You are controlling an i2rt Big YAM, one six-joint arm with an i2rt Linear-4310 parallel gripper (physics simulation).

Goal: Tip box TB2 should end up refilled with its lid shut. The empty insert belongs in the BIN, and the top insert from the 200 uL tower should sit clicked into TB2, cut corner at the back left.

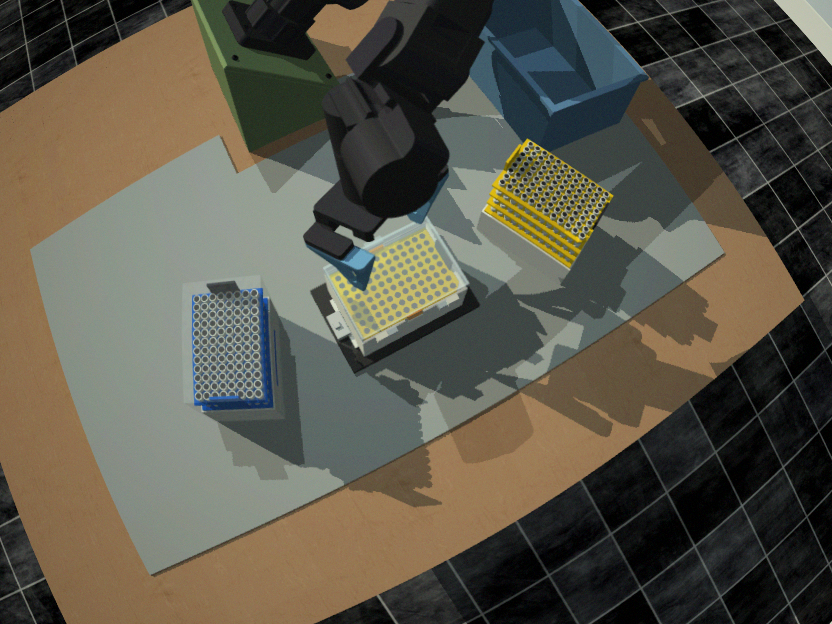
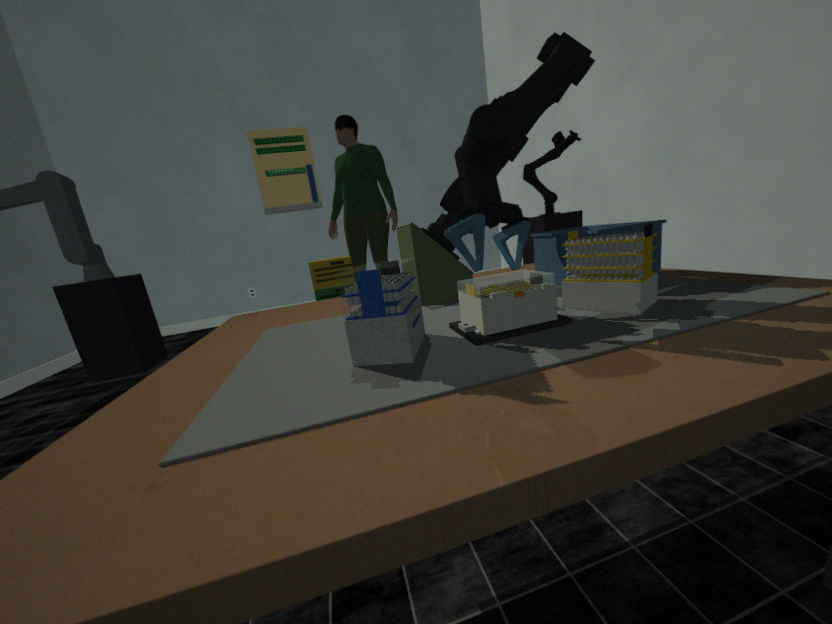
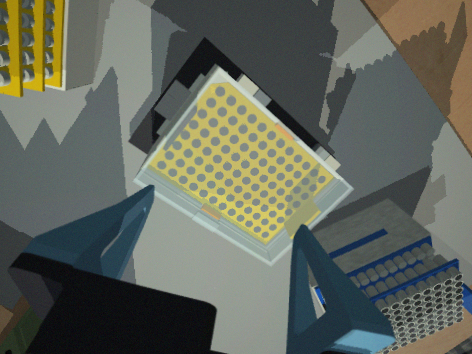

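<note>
Tip box TB2 point(image 1: 364, 345) point(image 2: 510, 313) point(image 3: 250, 97) is the white box on a black base. A yellow insert point(image 1: 399, 282) point(image 2: 504, 290) point(image 3: 240, 160) sits in it, with no tips showing above its holes. A clear lid point(image 2: 517, 277) point(image 3: 177, 199) lies over it; I cannot tell whether it is fully shut. A yellow-layered tower point(image 1: 554, 191) point(image 2: 608, 255) point(image 3: 30, 50) holds stacked tip inserts; no 200 uL label is readable. My gripper point(image 1: 392, 255) point(image 2: 497, 268) point(image 3: 227, 211) is open and empty, just above the lid's robot-side edge. The blue BIN point(image 1: 591, 114) point(image 2: 547, 258) stands behind the yellow tower; part of its inside is hidden.
A blue-layered tower point(image 1: 228, 345) point(image 2: 379, 335) point(image 3: 395, 275) full of tips stands on the other side of the box. A green block point(image 1: 282, 100) point(image 2: 430, 275) stands near the arm's base. The grey mat point(image 1: 120, 235) lies on the wooden table point(image 1: 100, 134).
</note>
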